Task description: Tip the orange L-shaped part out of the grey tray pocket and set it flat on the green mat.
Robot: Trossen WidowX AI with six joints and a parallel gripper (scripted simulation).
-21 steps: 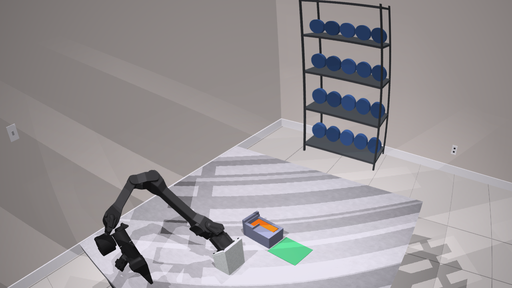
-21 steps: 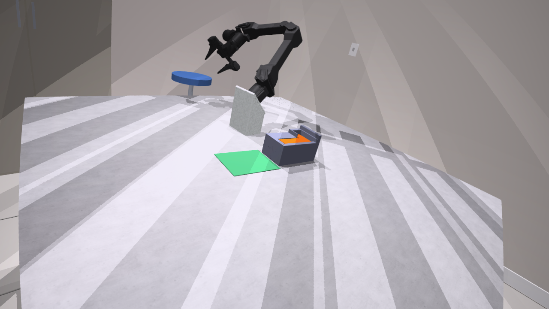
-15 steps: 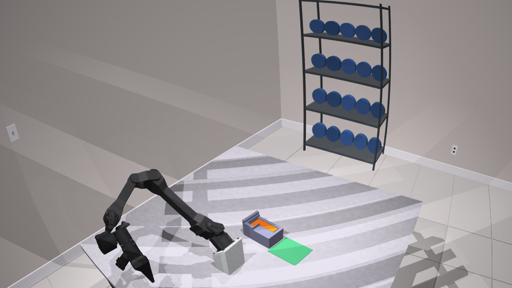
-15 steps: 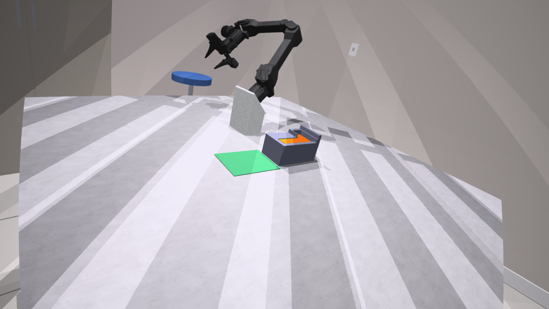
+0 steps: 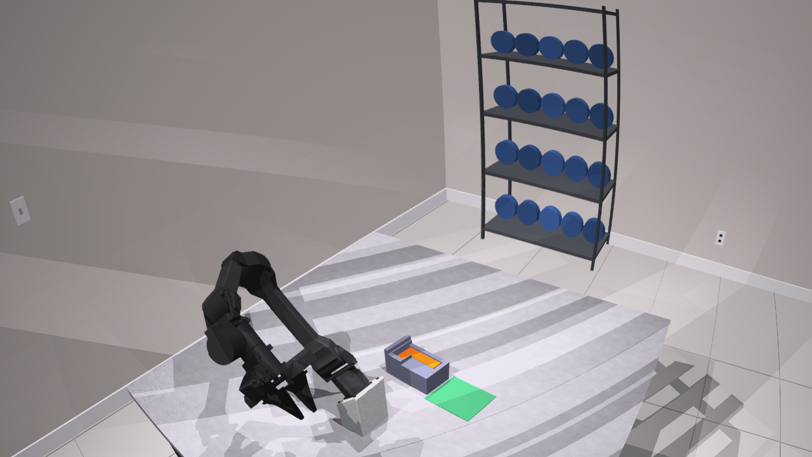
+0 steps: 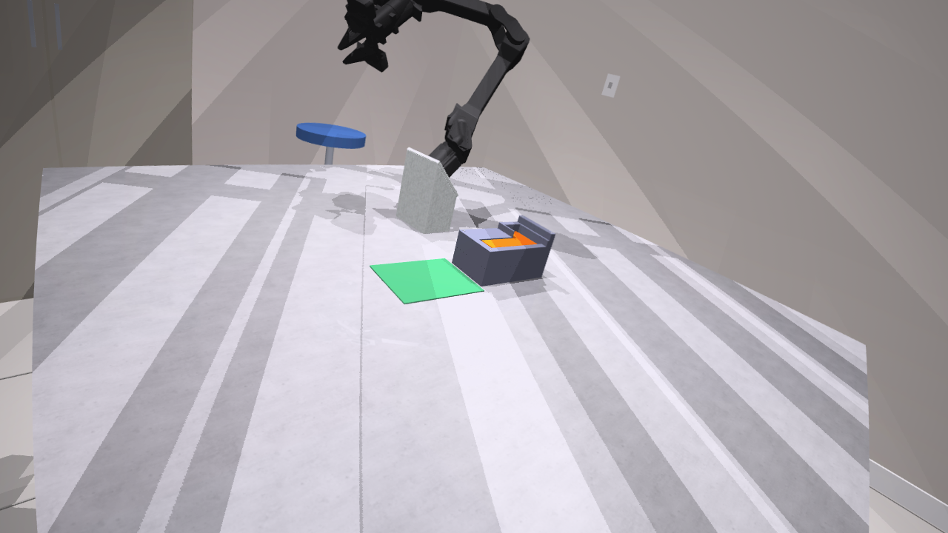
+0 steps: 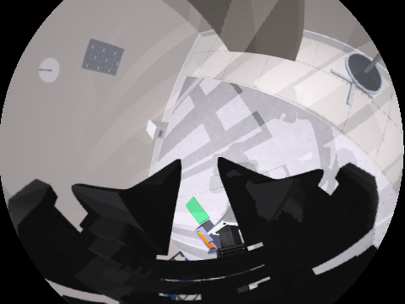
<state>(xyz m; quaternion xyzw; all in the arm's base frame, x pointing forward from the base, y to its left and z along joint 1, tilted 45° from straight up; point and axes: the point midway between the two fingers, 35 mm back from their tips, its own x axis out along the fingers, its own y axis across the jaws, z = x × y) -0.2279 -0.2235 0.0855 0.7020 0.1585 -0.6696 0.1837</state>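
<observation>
My gripper tip is 470 mm short of the orange L-shaped part, 250 mm above it and 140 mm to the right of it. Also, from my gripper tip: green mat (450 mm ahead, 320 mm below, 20 mm to the right).
</observation>
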